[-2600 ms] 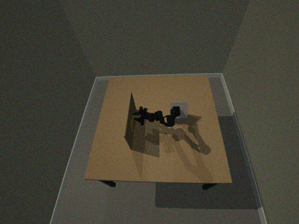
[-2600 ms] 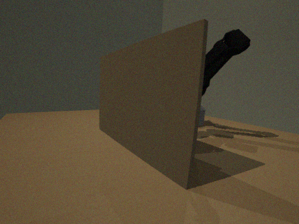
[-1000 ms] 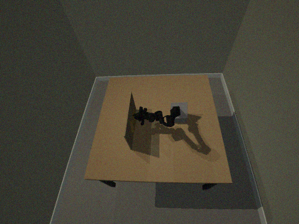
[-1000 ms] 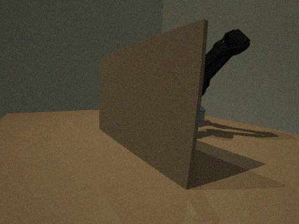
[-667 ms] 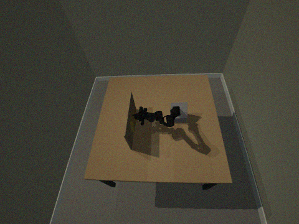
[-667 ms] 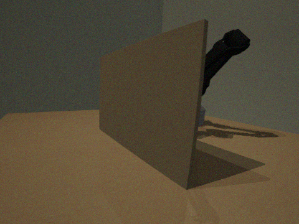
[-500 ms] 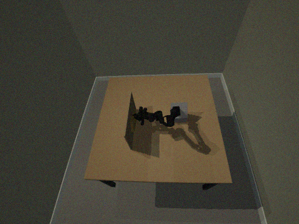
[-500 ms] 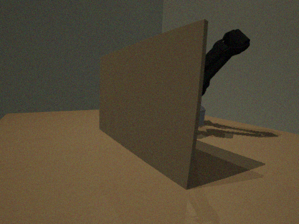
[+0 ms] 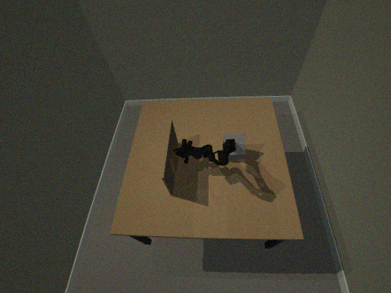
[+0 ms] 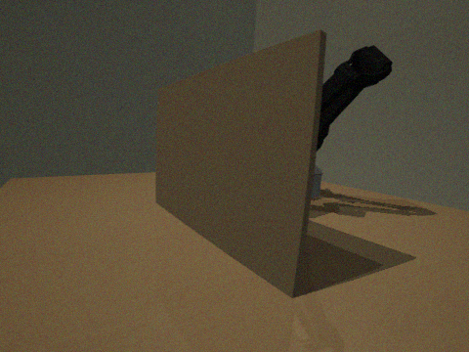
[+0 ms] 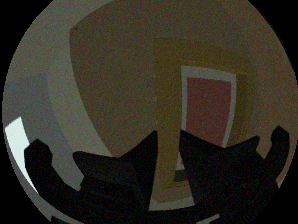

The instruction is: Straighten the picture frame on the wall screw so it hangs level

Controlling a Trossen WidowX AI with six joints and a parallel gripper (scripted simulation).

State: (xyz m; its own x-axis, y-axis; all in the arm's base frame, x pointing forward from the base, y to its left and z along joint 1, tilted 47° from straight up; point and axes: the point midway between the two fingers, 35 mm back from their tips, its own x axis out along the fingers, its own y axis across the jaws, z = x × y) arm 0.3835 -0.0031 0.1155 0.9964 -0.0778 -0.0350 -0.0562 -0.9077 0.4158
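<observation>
The picture frame lies 50 mm below my gripper tip, 20 mm to the left of it and 10 mm ahead of it. The rest, counted from my gripper tip: brown wall panel: 60 mm below, 20 mm ahead, 10 mm to the left.
</observation>
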